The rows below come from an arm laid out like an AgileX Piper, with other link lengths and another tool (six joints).
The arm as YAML. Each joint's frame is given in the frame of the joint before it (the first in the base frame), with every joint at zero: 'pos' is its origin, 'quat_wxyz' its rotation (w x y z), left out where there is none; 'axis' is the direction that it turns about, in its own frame. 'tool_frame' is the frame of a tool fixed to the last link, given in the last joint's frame.
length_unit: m
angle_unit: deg
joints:
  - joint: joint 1
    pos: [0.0, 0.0, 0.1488]
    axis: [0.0, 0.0, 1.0]
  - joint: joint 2
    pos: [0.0, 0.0, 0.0]
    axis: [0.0, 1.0, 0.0]
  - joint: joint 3
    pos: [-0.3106, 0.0, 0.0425]
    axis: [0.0, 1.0, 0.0]
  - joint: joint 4
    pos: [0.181, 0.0, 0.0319]
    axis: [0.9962, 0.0, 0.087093]
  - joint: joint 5
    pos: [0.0, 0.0, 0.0]
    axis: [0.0, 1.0, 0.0]
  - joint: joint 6
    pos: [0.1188, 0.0, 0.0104]
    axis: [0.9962, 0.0, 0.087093]
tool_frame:
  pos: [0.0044, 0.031, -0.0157]
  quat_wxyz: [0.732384, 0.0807, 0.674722, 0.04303]
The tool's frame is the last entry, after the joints.
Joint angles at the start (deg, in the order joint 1, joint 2, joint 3, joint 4, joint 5, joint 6):
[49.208 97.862 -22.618 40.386 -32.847 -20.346]
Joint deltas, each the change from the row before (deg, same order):
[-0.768 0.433 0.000 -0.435 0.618 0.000]
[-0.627 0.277 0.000 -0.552 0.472 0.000]
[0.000 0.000 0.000 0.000 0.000 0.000]
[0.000 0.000 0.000 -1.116 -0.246 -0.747]
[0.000 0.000 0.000 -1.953 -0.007 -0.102]
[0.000 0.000 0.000 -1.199 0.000 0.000]
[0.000 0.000 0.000 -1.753 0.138 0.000]
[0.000 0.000 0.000 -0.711 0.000 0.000]
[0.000 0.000 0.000 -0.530 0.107 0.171]
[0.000 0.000 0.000 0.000 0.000 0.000]
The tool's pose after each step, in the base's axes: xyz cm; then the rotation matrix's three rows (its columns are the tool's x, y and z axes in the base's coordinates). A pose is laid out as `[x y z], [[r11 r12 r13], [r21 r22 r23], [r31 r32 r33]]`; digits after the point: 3 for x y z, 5 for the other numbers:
[17.120 17.825 18.795], [[-0.65274 -0.25169 0.71455], [-0.14052 0.96706 0.21227], [-0.74443 0.03815 -0.66661]]
[17.213 17.685 18.621], [[-0.65928 -0.25126 0.70867], [-0.14572 0.96734 0.20741], [-0.73764 0.03348 -0.67436]]
[17.213 17.685 18.621], [[-0.65928 -0.25126 0.70867], [-0.14572 0.96734 0.20741], [-0.73764 0.03348 -0.67436]]
[17.183 17.729 18.627], [[-0.64594 -0.27689 0.71140], [-0.17213 0.96073 0.21764], [-0.74373 0.01813 -0.66824]]
[17.078 17.852 18.633], [[-0.63312 -0.30891 0.70974], [-0.19995 0.95106 0.23558], [-0.74778 0.00724 -0.66391]]
[17.011 17.929 18.637], [[-0.62522 -0.32768 0.70832], [-0.21583 0.94479 0.24657], [-0.75001 0.00128 -0.66142]]
[16.887 18.035 18.624], [[-0.61470 -0.35527 0.70422], [-0.23953 0.93474 0.26247], [-0.75151 -0.00734 -0.65968]]
[16.846 18.078 18.626], [[-0.60958 -0.36618 0.70308], [-0.24876 0.93048 0.26894], [-0.75269 -0.01096 -0.65829]]
[16.798 18.115 18.620], [[-0.60817 -0.37279 0.70083], [-0.25349 0.92785 0.27357], [-0.75225 -0.01127 -0.65879]]
[16.798 18.115 18.620], [[-0.60817 -0.37279 0.70083], [-0.25349 0.92785 0.27357], [-0.75225 -0.01127 -0.65879]]

